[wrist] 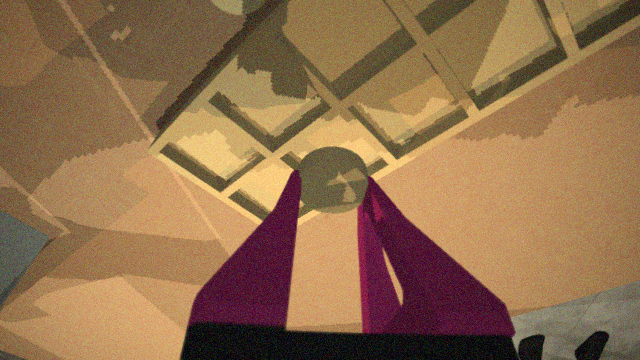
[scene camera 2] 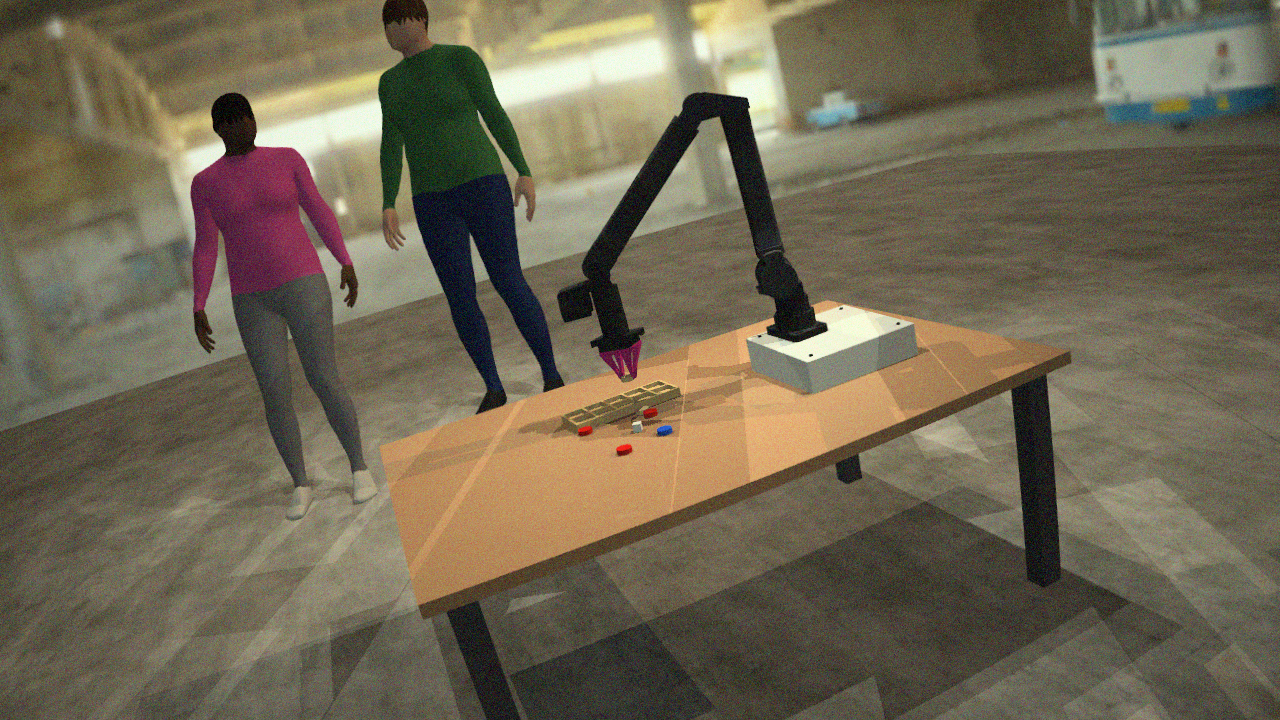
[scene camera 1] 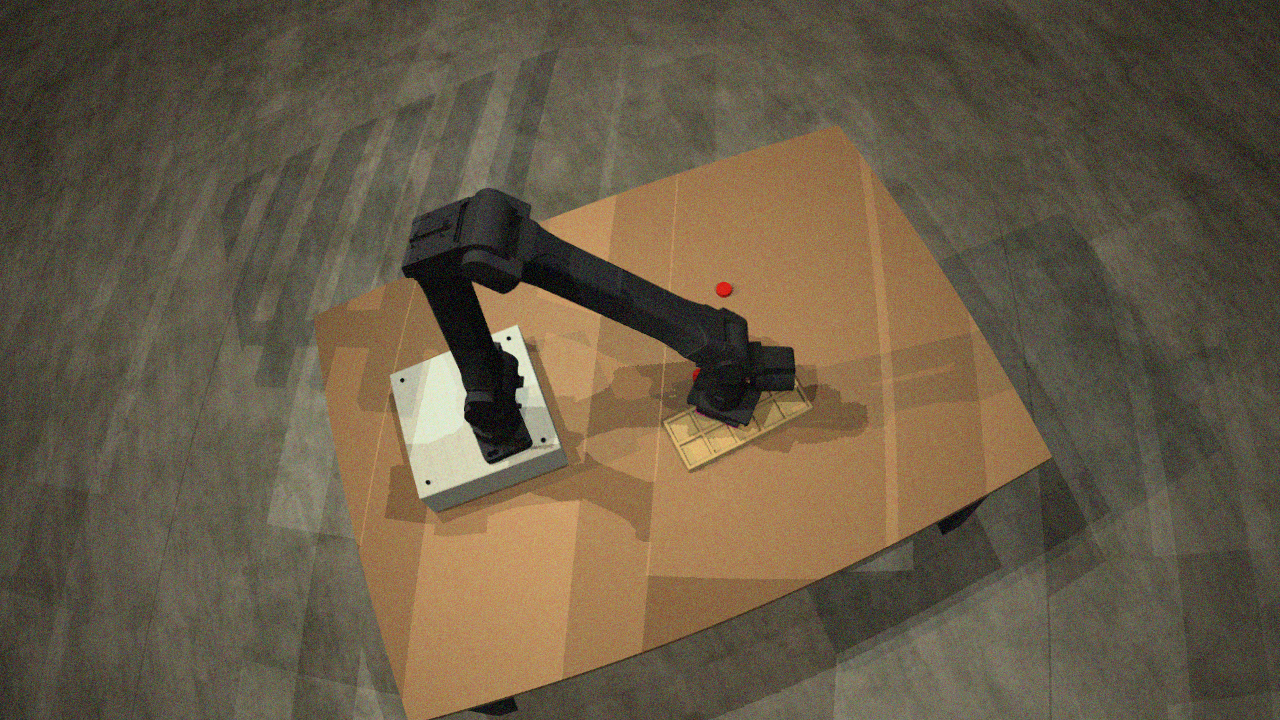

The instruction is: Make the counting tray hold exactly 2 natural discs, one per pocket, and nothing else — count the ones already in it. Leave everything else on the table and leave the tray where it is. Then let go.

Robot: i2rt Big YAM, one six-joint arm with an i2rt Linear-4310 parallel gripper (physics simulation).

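My gripper is shut on a natural disc, held above the tray. In the wrist view the disc overlaps the pockets nearest one end. The wooden counting tray lies on the table; no disc shows in its pockets in view, but the wrist and held disc hide some. Another pale natural disc lies outside the tray, cut off by the top of the wrist view. In scene camera 1 the wrist hides the fingertips and part of the tray.
Beside the tray are red discs, a blue disc and a small white cube. One red disc also shows beyond the arm. The pale base box stands under the arm.
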